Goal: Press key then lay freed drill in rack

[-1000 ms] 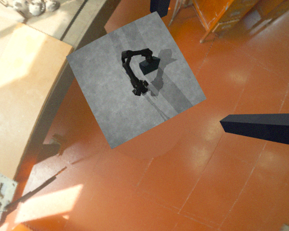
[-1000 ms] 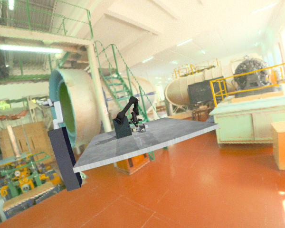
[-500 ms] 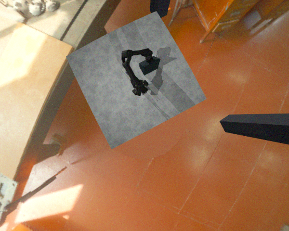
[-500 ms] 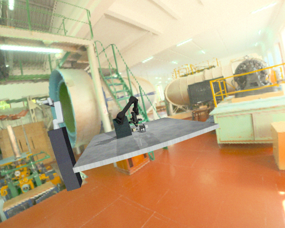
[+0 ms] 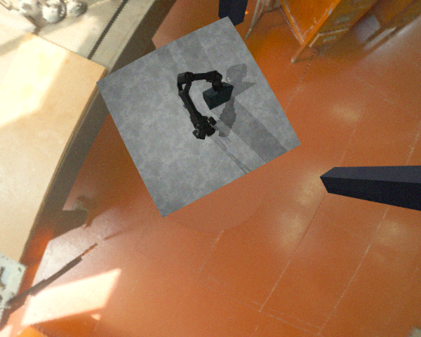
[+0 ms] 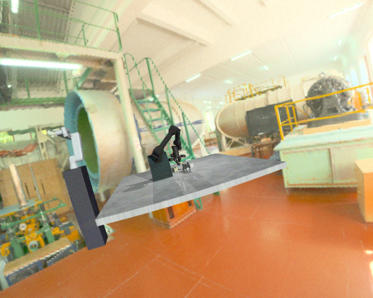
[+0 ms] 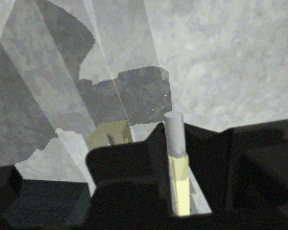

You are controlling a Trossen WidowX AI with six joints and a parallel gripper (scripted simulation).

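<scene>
Right now my gripper tip is 40 mm to the left of the drill, 40 mm below it and 10 mm short of it. Also, from my gripper tip: small fixture (200 mm to the right, 40 mm ahead, 10 mm above).
</scene>
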